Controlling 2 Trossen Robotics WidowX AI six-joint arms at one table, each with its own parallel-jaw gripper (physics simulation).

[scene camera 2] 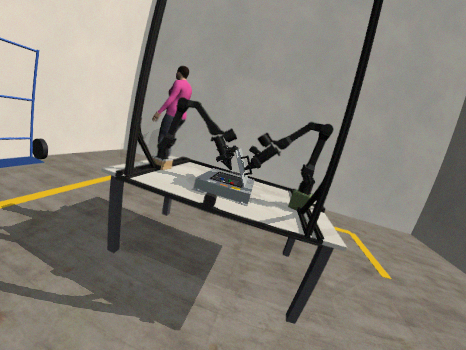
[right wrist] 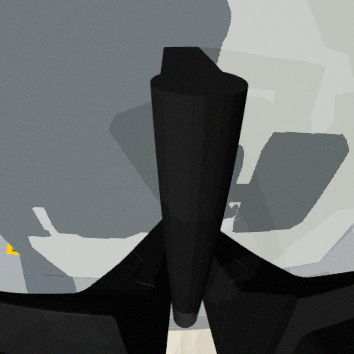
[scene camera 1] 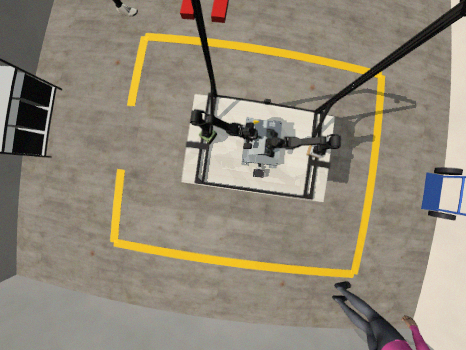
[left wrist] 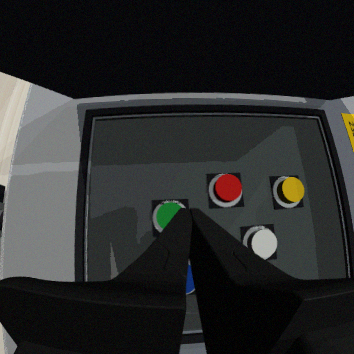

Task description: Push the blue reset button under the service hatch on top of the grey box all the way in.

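The grey box (scene camera 2: pixel 220 191) (left wrist: pixel 45 200) sits on the table with its hatch (scene camera 2: pixel 242 167) (right wrist: pixel 75 75) standing raised. In the left wrist view, the blue button (left wrist: pixel 190 280) shows as a sliver between the left fingers, mostly hidden by them; how deep it sits cannot be told. My left gripper (left wrist: pixel 187 216) (scene camera 2: pixel 230 166) is shut and empty, pointing down over the button panel. Its tips overlap the green button's edge in the left wrist view; contact is unclear. My right gripper (right wrist: pixel 180 224) (scene camera 2: pixel 248 167) is shut on the hatch's black handle (right wrist: pixel 197 150).
Green (left wrist: pixel 167 215), red (left wrist: pixel 228 187), yellow (left wrist: pixel 293 189) and white (left wrist: pixel 264 243) buttons share the recessed panel. The raised hatch stands between the two grippers. A green block (scene camera 2: pixel 299 199) and a tan block (scene camera 2: pixel 166 164) stand near the arm bases. A black frame surrounds the table.
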